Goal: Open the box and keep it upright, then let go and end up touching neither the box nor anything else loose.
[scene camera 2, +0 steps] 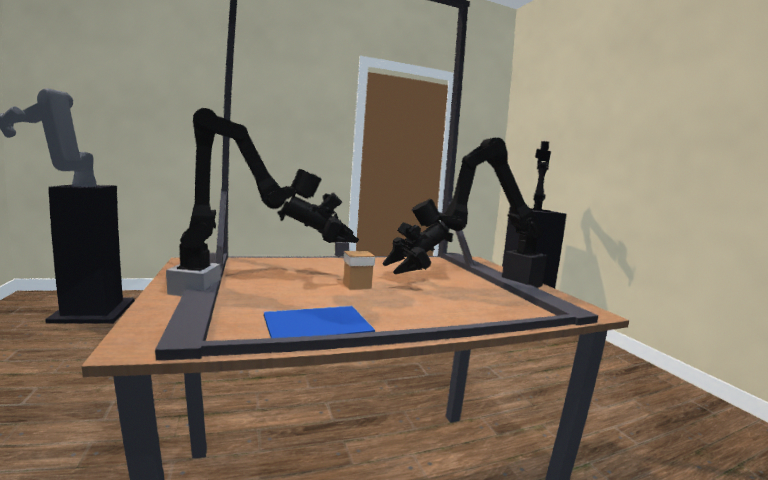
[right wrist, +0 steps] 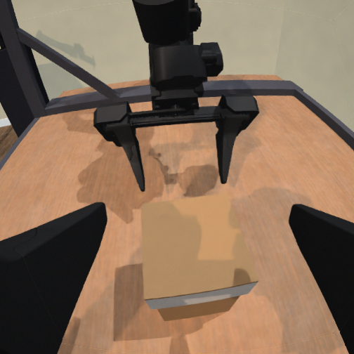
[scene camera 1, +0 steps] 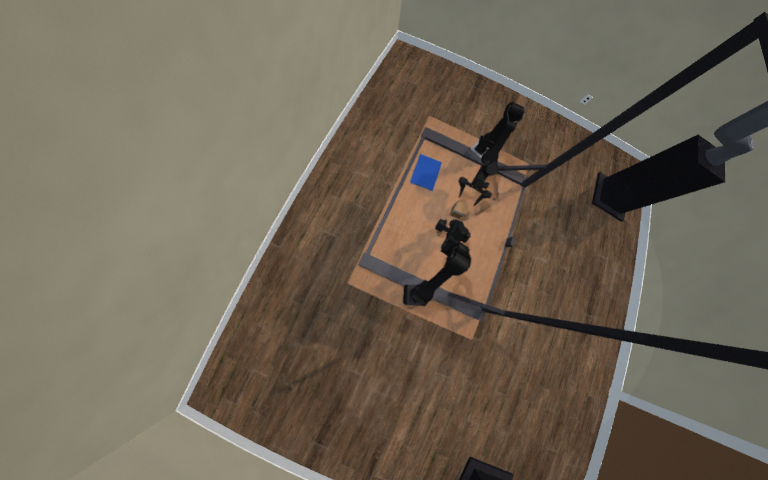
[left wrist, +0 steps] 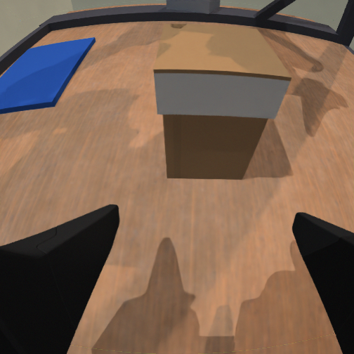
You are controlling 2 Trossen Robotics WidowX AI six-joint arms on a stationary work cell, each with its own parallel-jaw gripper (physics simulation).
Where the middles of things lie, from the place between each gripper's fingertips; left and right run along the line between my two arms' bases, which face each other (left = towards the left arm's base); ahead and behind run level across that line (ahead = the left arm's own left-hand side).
The brown box (left wrist: pixel 196 146) is 9 cm to the right of my left hand. Also, from my left hand: lid (left wrist: pixel 223 70) (9 cm to the right, 3 cm above); flat blue mat (scene camera 2: pixel 335 320) (27 cm ahead, 24 cm to the right, 5 cm below).
Now: the brown box 10 mm to the left of my right hand and 100 mm below it. Also, from my right hand: lid 10 mm to the left, 60 mm below; flat blue mat 270 mm ahead, 140 mm to the right, 140 mm below.
